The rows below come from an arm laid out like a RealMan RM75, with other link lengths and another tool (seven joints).
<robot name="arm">
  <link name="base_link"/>
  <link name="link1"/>
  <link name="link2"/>
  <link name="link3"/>
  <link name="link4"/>
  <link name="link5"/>
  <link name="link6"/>
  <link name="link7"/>
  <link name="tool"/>
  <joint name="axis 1" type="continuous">
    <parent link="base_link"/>
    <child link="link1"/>
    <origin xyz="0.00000 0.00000 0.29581" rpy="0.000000 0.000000 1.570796"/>
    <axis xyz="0 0 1"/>
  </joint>
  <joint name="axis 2" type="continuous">
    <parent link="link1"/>
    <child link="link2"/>
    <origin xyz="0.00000 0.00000 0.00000" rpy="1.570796 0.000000 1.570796"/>
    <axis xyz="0 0 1"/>
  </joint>
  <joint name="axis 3" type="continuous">
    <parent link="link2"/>
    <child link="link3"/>
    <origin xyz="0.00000 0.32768 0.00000" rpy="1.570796 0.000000 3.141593"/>
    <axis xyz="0 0 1"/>
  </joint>
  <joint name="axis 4" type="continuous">
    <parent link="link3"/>
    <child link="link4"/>
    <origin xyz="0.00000 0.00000 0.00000" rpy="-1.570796 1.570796 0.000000"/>
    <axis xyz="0 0 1"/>
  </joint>
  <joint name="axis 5" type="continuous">
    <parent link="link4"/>
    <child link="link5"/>
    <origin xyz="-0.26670 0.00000 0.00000" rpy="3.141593 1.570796 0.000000"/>
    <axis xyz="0 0 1"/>
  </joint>
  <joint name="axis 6" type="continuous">
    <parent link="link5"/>
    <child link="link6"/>
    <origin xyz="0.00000 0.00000 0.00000" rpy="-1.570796 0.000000 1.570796"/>
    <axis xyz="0 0 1"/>
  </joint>
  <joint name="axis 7" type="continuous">
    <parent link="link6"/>
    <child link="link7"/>
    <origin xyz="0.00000 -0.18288 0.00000" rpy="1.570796 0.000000 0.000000"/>
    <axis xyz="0 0 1"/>
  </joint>
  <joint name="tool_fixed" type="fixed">
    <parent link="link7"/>
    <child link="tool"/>
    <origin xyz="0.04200 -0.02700 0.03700" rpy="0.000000 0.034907 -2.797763"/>
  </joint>
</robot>
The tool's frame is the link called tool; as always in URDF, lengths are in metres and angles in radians. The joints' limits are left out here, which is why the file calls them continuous.
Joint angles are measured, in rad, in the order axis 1, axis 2, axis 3, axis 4, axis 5, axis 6, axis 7. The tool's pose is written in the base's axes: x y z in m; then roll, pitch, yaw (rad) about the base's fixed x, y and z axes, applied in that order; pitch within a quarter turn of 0, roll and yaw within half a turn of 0. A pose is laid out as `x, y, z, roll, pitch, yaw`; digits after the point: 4 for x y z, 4 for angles.
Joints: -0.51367, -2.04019, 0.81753, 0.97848, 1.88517, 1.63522, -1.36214
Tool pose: -0.2285, 0.4816, 0.0532, 2.6884, 0.2774, 2.8287
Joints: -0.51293, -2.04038, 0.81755, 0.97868, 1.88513, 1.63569, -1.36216
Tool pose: -0.2287, 0.4814, 0.0531, 2.6887, 0.2777, 2.8292
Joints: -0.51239, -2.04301, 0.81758, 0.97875, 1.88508, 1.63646, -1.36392
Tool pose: -0.2284, 0.4808, 0.0520, 2.6904, 0.2814, 2.8313
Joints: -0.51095, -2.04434, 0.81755, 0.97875, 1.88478, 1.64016, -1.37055
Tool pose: -0.2287, 0.4799, 0.0512, 2.6953, 0.2875, 2.8379
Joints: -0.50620, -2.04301, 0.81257, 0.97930, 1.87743, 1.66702, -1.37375
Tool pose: -0.2284, 0.4744, 0.0528, 2.7074, 0.3058, 2.8359
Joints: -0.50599, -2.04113, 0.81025, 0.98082, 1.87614, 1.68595, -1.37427
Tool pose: -0.2272, 0.4712, 0.0538, 2.7182, 0.3132, 2.8303
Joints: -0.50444, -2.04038, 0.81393, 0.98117, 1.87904, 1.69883, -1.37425
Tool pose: -0.2271, 0.4679, 0.0521, 2.7333, 0.3154, 2.8291
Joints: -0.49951, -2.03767, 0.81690, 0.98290, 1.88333, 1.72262, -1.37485
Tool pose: -0.2283, 0.4620, 0.0511, 2.7563, 0.3192, 2.8289
